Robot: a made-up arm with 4 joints. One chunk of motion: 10 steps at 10 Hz.
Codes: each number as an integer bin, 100 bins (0 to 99) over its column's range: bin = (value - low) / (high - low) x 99, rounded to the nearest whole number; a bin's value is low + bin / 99 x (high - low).
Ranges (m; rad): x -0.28..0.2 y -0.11..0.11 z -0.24..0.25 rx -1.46..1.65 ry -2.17..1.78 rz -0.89..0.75
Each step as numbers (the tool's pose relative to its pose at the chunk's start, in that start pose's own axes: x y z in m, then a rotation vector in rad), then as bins.
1 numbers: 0.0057 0.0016 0.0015 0.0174 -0.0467 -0.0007
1 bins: 59 50 49 47 53 54
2 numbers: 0.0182 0.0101 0.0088 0.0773 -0.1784 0.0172
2 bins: 62 54 50 49 50 55
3 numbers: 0.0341 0.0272 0.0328 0.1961 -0.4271 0.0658
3 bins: 65 62 55 53 44 58
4 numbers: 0.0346 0.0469 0.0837 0.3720 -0.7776 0.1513
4 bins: 65 71 65 58 35 63
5 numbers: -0.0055 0.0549 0.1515 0.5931 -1.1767 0.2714
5 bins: 57 74 79 65 25 70
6 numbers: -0.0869 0.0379 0.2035 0.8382 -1.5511 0.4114
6 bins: 40 67 90 73 16 79
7 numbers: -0.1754 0.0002 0.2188 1.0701 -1.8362 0.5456
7 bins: 22 50 93 81 8 87
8 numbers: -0.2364 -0.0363 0.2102 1.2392 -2.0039 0.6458
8 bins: 9 33 91 86 4 93
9 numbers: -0.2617 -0.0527 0.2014 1.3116 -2.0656 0.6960
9 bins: 4 26 89 88 3 96
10 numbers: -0.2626 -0.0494 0.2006 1.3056 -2.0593 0.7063
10 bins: 4 27 89 88 3 96
